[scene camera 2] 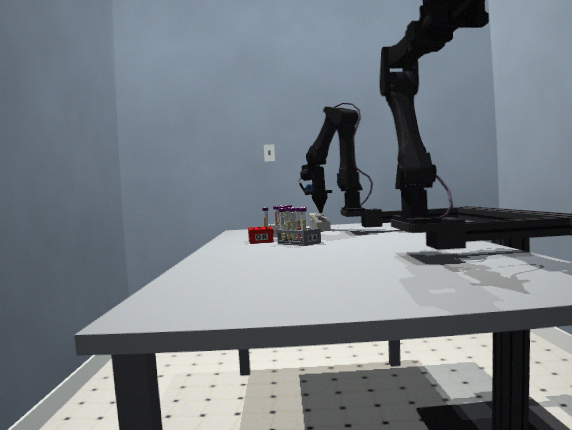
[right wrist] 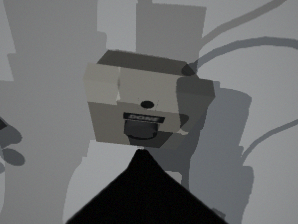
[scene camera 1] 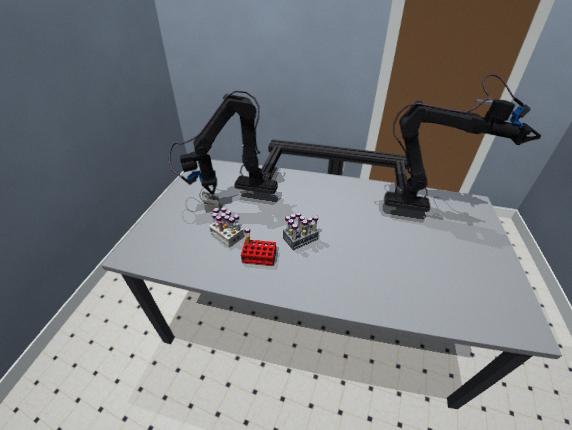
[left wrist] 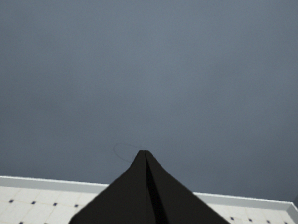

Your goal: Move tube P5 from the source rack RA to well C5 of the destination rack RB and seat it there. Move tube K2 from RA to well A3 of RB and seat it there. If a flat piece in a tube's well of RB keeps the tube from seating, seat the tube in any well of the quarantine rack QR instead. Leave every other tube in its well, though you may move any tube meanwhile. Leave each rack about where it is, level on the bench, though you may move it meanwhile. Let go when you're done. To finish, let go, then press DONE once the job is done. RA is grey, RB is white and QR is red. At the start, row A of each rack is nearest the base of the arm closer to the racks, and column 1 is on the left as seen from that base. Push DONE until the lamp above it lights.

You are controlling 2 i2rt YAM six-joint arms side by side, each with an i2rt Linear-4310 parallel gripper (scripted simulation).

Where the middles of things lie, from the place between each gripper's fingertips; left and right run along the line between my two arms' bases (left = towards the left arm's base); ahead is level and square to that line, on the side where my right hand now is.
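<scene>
Pale box (right wrist: 117, 88): 1 cm to the right of my right hand and 4 cm below it. Red rack QR (scene camera 1: 265, 254), from the same hand: 27 cm ahead, 30 cm to the left, 6 cm below.
Measured from my left hand, the red rack QR is 1030 mm to the right, 360 mm ahead and 460 mm below, and the pale box 1340 mm to the right, 90 mm ahead and 440 mm below.
</scene>
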